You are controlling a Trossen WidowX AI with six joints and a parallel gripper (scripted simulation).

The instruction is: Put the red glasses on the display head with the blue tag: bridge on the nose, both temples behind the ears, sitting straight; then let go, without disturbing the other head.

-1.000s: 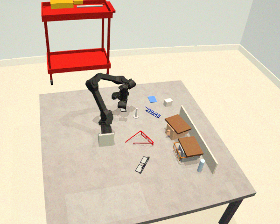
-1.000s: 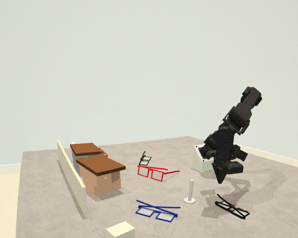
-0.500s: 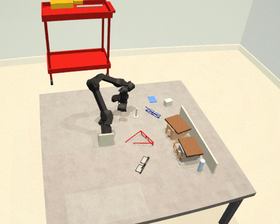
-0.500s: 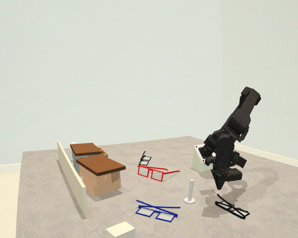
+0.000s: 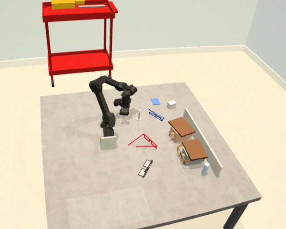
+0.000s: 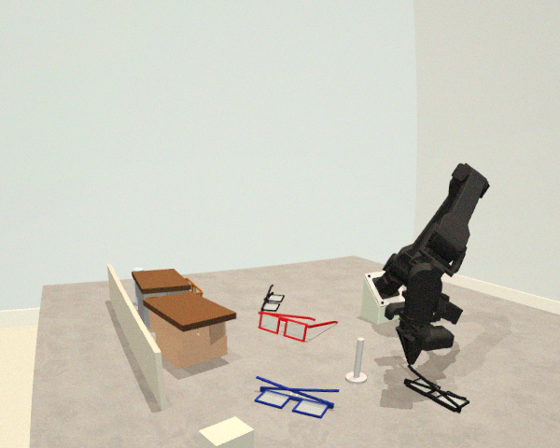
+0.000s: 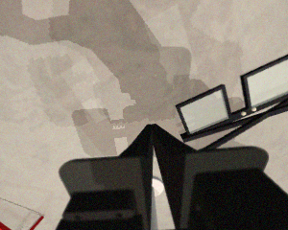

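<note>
Now: gripper tip 10 cm short of the white post and 4 cm to the left of it. The rest, counted from my gripper tip: blue card: 29 cm ahead, 15 cm to the left, 2 cm below; then skin-coloured display head: 32 cm ahead, 28 cm to the right, 3 cm above; then cream cube: 40 cm ahead, 6 cm to the left.
</note>
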